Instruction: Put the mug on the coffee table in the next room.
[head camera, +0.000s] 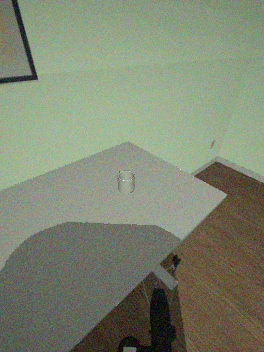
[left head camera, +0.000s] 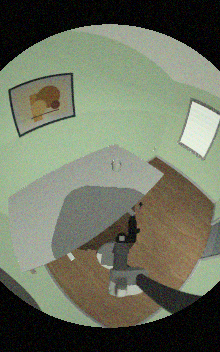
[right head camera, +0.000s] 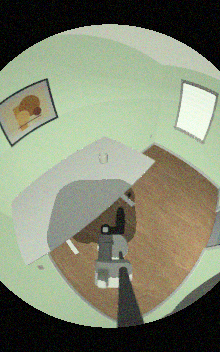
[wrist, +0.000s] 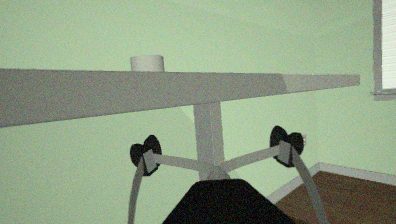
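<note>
A small pale mug (head camera: 126, 182) (left head camera: 116, 165) (right head camera: 103, 158) (wrist: 147, 63) stands upright on a grey table (head camera: 165, 200) (left head camera: 37, 210) (right head camera: 32, 210) (wrist: 240, 89), near its far corner. My gripper (wrist: 214, 143) is open and empty, its two black fingertips wide apart. It is beside the table's near edge and lower than the table top. In the wrist view the mug shows above the table's edge, up and left of the fingers, and its foot is hidden. In the head camera view the gripper is small and dark beside the table edge. The coffee table does not show.
A table leg (wrist: 209, 140) stands beyond the fingers in the wrist view. Green walls meet behind the table. A framed picture (left head camera: 42, 104) (right head camera: 27, 112) hangs at the left, a window (left head camera: 201, 129) (right head camera: 196, 111) at the right. Wooden floor (head camera: 225, 245) lies right of the table.
</note>
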